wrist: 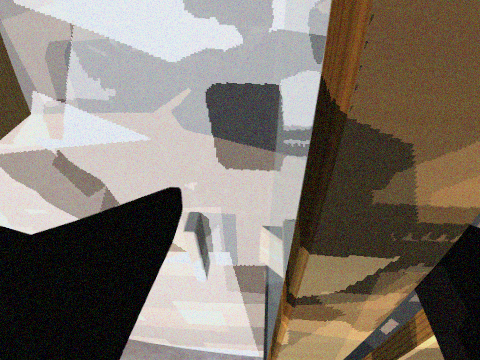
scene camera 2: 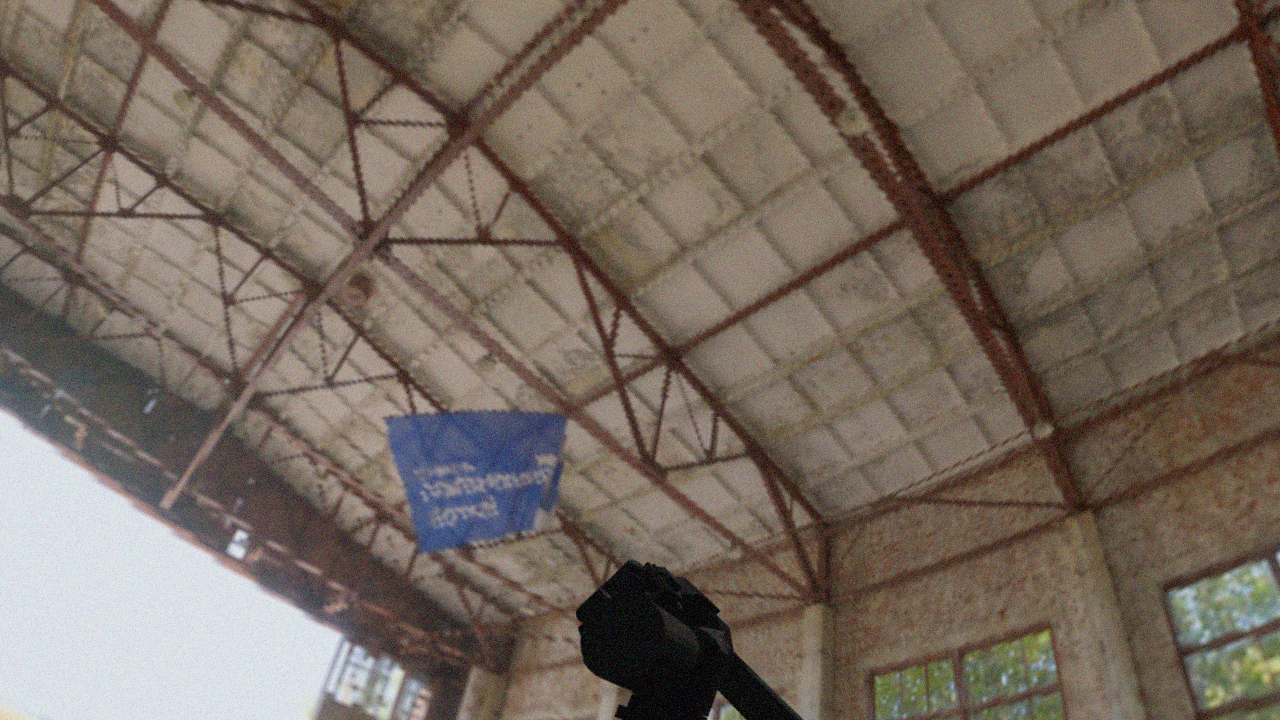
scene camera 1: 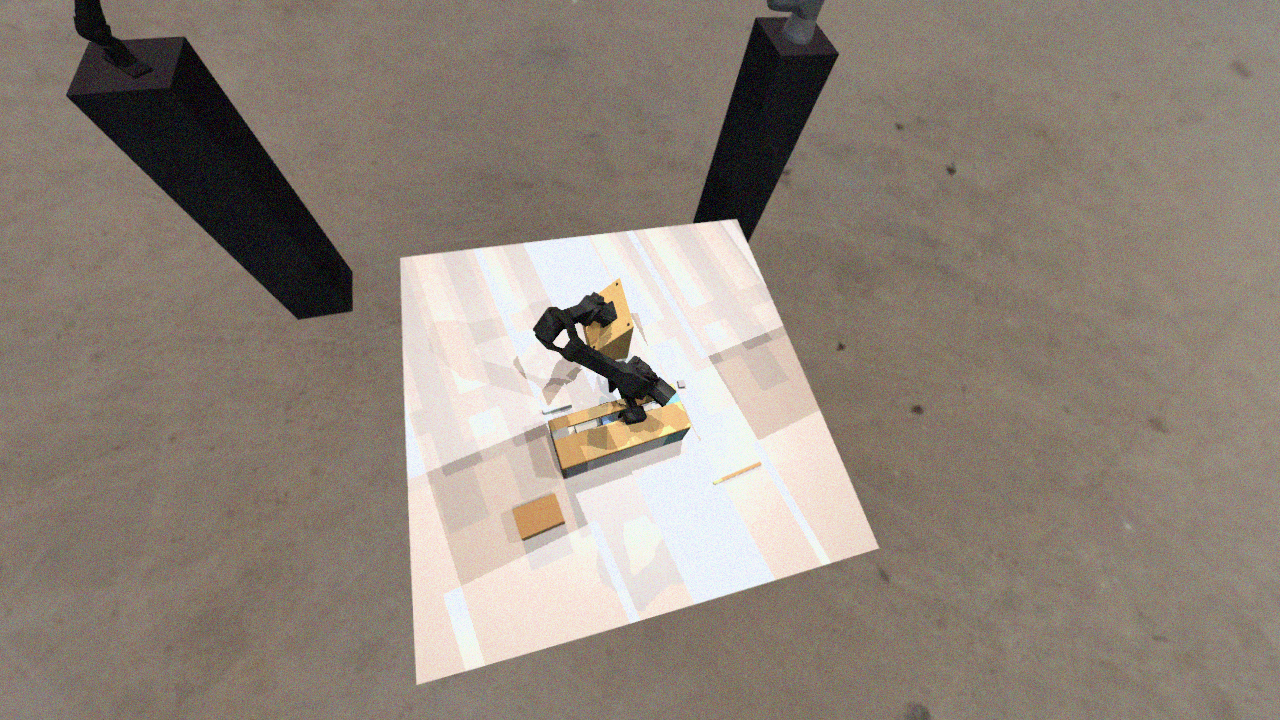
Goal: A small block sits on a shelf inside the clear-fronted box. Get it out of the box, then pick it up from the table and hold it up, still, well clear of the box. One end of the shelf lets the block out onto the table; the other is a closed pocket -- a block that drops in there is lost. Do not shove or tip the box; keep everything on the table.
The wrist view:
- gripper: 285, 204
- tan box: 368, 195
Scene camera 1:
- tan box: 581, 442
